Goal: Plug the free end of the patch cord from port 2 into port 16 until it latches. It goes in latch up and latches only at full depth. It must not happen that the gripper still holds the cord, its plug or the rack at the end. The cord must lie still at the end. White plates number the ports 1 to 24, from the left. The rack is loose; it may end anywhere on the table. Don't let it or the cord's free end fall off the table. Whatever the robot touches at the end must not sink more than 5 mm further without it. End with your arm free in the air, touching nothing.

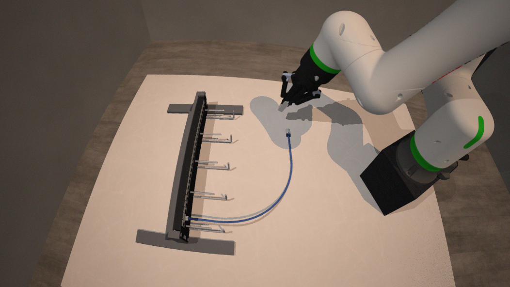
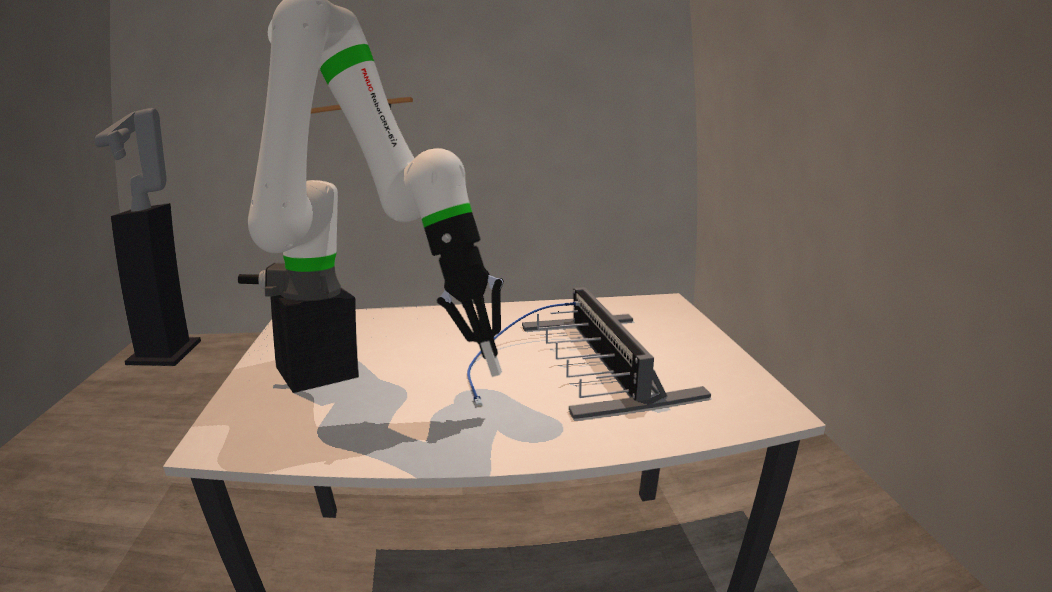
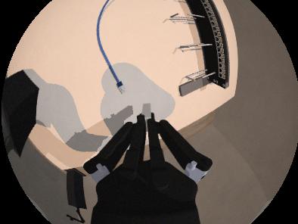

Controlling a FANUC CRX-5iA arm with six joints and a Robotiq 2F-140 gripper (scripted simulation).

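Right now my hand is 3 cm past the plug, 3 cm to the right of it and 10 cm above it.
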